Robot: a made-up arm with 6 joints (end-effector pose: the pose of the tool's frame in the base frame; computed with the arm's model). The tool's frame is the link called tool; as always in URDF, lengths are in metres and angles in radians.
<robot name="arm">
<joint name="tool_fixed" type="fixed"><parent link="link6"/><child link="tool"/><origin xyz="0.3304 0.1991 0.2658" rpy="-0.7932 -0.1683 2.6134"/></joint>
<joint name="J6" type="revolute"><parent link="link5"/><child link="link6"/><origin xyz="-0.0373 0.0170 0.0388" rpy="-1.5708 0.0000 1.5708"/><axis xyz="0 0 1"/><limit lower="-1.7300" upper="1.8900"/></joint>
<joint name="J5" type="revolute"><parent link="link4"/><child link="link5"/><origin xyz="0.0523 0.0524 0.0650" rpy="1.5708 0.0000 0.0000"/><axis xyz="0 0 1"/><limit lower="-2.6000" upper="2.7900"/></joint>
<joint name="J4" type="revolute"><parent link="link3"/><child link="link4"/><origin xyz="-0.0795 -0.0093 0.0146" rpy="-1.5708 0.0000 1.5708"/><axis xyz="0 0 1"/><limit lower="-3.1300" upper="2.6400"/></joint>
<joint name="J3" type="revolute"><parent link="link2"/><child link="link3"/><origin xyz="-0.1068 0.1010 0.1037" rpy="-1.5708 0.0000 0.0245"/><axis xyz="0 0 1"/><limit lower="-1.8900" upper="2.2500"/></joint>
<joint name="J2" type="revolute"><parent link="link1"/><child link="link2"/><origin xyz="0.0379 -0.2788 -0.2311" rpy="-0.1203 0.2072 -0.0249"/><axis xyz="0 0 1"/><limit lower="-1.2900" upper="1.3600"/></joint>
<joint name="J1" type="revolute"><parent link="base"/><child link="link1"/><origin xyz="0.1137 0.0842 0.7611" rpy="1.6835 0.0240 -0.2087"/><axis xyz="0 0 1"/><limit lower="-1.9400" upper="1.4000"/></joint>
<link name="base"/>
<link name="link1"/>
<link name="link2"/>
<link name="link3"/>
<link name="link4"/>
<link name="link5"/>
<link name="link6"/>
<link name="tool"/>
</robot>
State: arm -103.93 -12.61 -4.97 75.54 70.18 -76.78
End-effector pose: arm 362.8 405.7 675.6 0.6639 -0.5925 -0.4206 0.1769
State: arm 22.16 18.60 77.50 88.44 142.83 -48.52
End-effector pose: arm 182.2 565.9 490.6 0.9660 -0.1541 0.2030 0.0423
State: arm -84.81 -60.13 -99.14 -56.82 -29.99 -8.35
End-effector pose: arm -149.6 864.6 814.8 -0.2571 0.1624 -0.8849 0.3526
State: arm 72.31 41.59 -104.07 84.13 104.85 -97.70
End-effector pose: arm 114.1 -29.4 854.8 0.1566 0.6790 -0.3228 0.6405
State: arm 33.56 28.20 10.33 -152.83 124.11 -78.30
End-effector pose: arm 521.6 107.3 683.7 0.0293 -0.4377 0.7455 0.5018
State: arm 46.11 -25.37 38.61 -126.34 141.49 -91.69
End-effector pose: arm 594.0 6.8 796.7 -0.0135 -0.1429 0.7144 0.6849
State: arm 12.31 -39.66 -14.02 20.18 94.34 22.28
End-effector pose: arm 184.5 -102.9 428.9 0.2469 0.5640 0.3807 0.6899
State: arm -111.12 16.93 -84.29 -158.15 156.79 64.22
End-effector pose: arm 489.0 90.7 1050.8 0.2171 -0.5726 0.5277 0.5886
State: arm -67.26 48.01 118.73 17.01 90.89 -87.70
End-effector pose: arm -37.4 327.4 1129.9 -0.7069 -0.1688 0.5673 0.3874
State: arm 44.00 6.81 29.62 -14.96 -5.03 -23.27
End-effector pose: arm -20.2 -266.6 290.6 0.2380 0.1011 0.0404 0.9651
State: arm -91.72 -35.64 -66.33 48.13 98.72 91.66
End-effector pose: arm -332.1 65.3 956.0 0.4746 0.7860 -0.2120 0.3347
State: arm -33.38 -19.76 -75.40 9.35 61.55 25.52
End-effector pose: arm -352.8 115.3 757.2 0.2471 0.4528 -0.3154 0.7965
